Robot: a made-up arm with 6 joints.
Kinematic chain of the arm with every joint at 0, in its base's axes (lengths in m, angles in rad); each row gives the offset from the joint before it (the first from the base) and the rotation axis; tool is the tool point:
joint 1: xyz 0 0 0.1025 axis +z
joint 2: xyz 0 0.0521 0 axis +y
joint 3: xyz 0 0 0.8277 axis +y
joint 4: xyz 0 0 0.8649 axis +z
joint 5: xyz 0 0 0 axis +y
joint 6: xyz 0 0 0.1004 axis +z
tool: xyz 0 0 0
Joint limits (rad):
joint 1: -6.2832..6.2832
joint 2: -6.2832..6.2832
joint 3: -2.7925..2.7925
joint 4: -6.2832..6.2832
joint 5: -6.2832..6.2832
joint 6: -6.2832..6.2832
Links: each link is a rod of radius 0.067 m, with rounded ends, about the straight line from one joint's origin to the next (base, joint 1, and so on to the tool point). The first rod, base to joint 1, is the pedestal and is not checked.
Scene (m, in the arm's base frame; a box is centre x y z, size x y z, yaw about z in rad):
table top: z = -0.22
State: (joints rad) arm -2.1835 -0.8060 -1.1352 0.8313 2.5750 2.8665
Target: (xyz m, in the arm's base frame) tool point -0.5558 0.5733 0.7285
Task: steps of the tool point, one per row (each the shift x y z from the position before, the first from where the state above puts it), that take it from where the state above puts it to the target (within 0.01 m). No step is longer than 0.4 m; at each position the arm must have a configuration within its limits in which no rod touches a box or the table.
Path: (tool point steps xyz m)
1: -0.3711 0.1152 0.0923
2: -0.3628 -0.0144 0.0776
3: -0.3105 -0.1251 0.0614
4: -0.2272 -0.2030 0.0441
5: -0.1286 -0.2409 0.0261

